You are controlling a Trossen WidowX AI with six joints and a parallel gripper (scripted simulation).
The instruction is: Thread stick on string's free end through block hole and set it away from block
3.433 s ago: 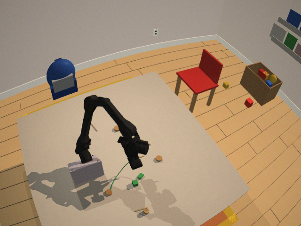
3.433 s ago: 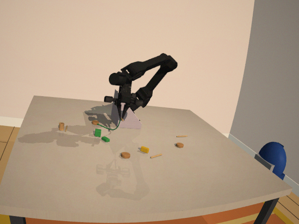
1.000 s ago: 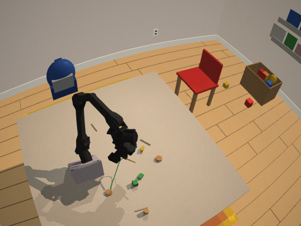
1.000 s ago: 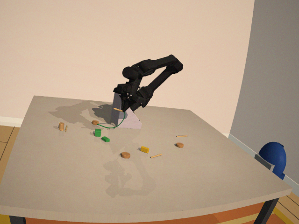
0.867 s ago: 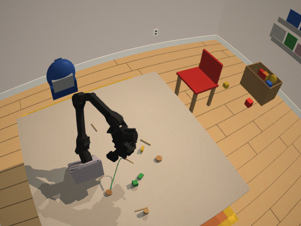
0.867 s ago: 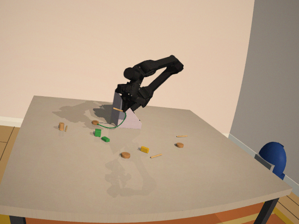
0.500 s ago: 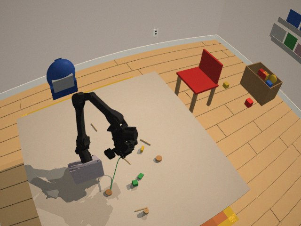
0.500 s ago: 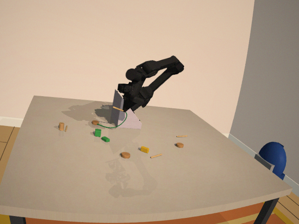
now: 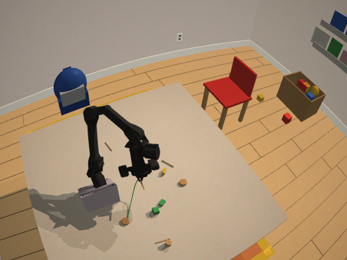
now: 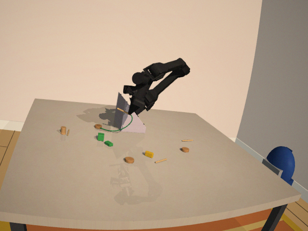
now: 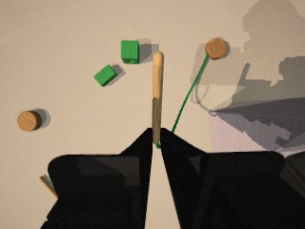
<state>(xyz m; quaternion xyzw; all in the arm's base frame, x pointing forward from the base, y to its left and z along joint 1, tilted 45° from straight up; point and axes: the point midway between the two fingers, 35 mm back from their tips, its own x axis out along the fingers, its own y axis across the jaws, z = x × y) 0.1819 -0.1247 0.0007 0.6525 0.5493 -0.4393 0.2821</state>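
The green block is 60 mm ahead of my gripper tip, 100 mm to the right of it and 130 mm below it. Round my gripper tip: thin wooden stick (10 mm to the right, 10 mm above); then yellow block (180 mm ahead, 60 mm to the left, 130 mm below); then round wooden button (160 mm behind, 110 mm to the right, 130 mm below).
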